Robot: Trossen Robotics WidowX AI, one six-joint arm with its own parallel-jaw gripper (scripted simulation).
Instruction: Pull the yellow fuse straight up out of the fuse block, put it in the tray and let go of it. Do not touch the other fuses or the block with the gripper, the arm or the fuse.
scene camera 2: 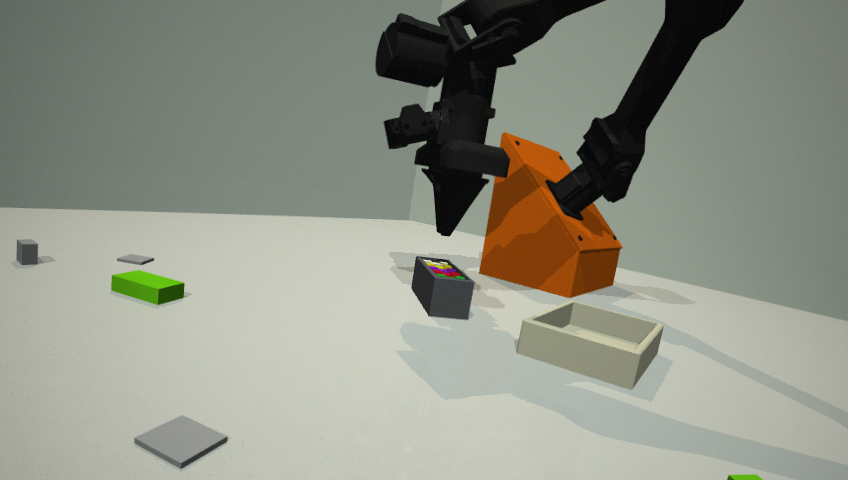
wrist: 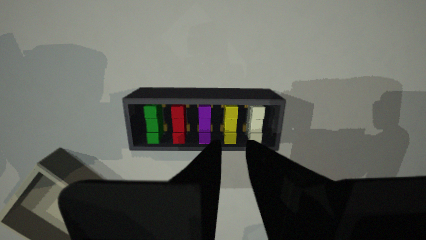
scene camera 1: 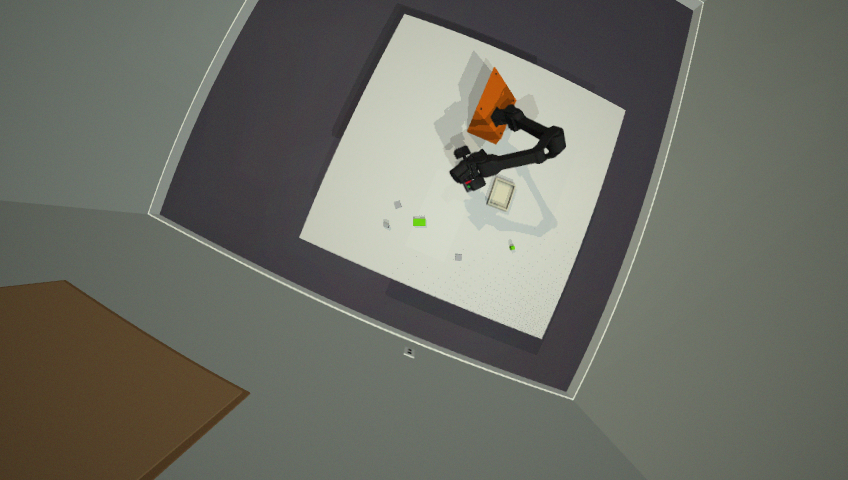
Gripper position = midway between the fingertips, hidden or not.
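Scene camera 2 shows my gripper [scene camera 2: 443, 234], along with a beige tray [scene camera 2: 615, 348]. The wrist view also shows the gripper [wrist: 232, 147].
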